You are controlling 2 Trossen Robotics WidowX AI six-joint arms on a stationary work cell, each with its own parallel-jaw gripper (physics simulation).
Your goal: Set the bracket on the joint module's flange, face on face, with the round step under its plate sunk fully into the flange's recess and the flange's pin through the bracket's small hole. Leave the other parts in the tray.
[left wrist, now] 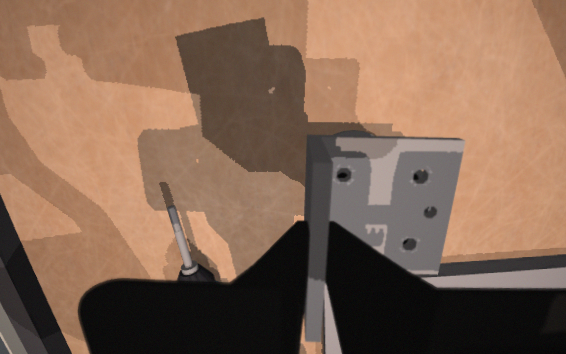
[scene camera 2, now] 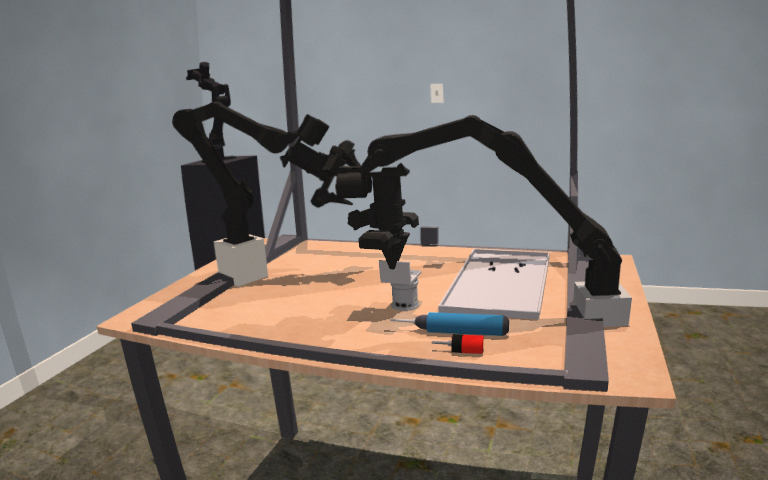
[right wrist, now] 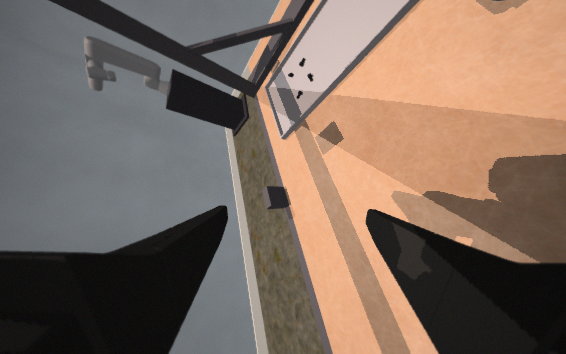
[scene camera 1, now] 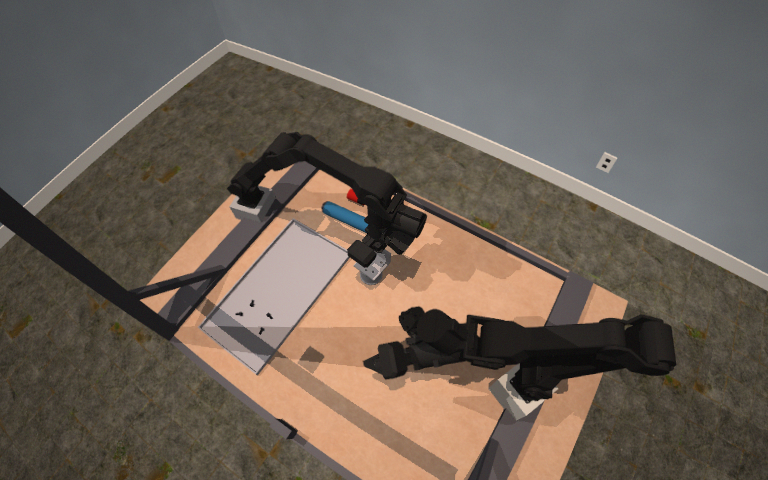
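Where they show: left gripper, between the fingertips: [left wrist: 314, 232] [scene camera 2: 393, 268] [scene camera 1: 380, 250]; right gripper, between the fingertips: [right wrist: 297, 214] [scene camera 1: 377, 360]; left arm's base, origin of its link: [scene camera 2: 602, 289] [scene camera 1: 250, 197]; right arm's base, origin of its link: [scene camera 2: 238, 240] [scene camera 1: 528, 384].
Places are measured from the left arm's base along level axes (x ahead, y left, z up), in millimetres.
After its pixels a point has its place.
Observation:
The grey bracket [scene camera 1: 370, 269] @[x 431, y -117, z 10 mm] [scene camera 2: 394, 272] @[x 441, y -65, z 28 mm] [left wrist: 380, 192] @[x 438, y -102, z 9 mm] is at the top of the round joint module [scene camera 2: 405, 295] @[x 420, y -71, z -27 mm], its holed plate roughly level and its wall upright. In the left wrist view, a dark edge of the module [left wrist: 354, 133] @[x 451, y -108, z -58 mm] shows past the plate. Whether the plate touches the flange cannot be told; the recess and step are hidden, and no pin can be made out in the small hole. My left gripper [scene camera 2: 392, 264] @[x 443, y -69, z 36 mm] [left wrist: 314, 232] @[x 443, y -69, z 36 mm] points down and is shut on the bracket's upright wall. My right gripper [right wrist: 297, 214] @[x 546, y -371, z 153 mm] is open and empty, above the table.
The tray [scene camera 1: 294, 254] @[x 189, y -110, z -59 mm] [scene camera 2: 492, 291] @[x 220, y -159, z -59 mm] holds several small black screws [scene camera 1: 261, 330] @[x 204, y -352, z -52 mm] [right wrist: 310, 77] @[x 208, y -306, z -53 mm] and lies beside the module. A blue screwdriver [scene camera 1: 345, 215] @[x 294, y 42, z -24 mm] [scene camera 2: 467, 323] @[x 292, y 70, z -32 mm] and a red-and-black tool [scene camera 2: 471, 344] @[x 289, y 147, z -39 mm] lie near the module. Dark frame bars [scene camera 2: 362, 359] @[x 485, y 183, z -47 mm] run along the table edges.

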